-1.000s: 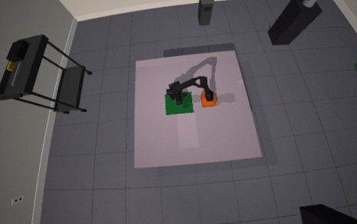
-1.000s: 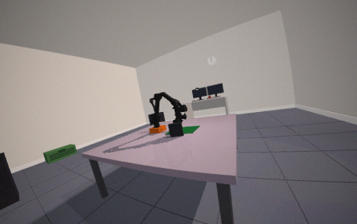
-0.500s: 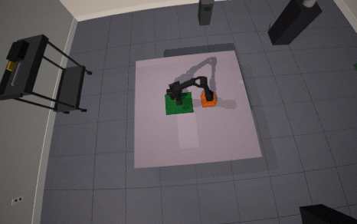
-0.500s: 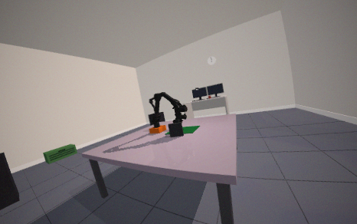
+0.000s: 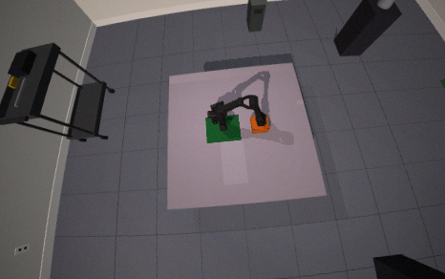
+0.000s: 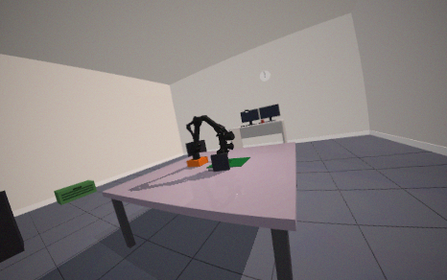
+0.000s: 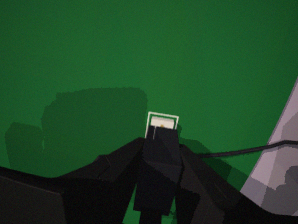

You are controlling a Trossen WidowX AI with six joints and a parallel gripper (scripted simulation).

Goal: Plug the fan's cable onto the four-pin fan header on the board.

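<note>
Right now the board is 4 cm to the left of my gripper tip and 5 cm below it. The rest, counted from my gripper tip: fan cable plug: 1 cm behind, 1 cm above; black fan: 3 cm ahead, 14 cm to the right, 2 cm above.
</note>
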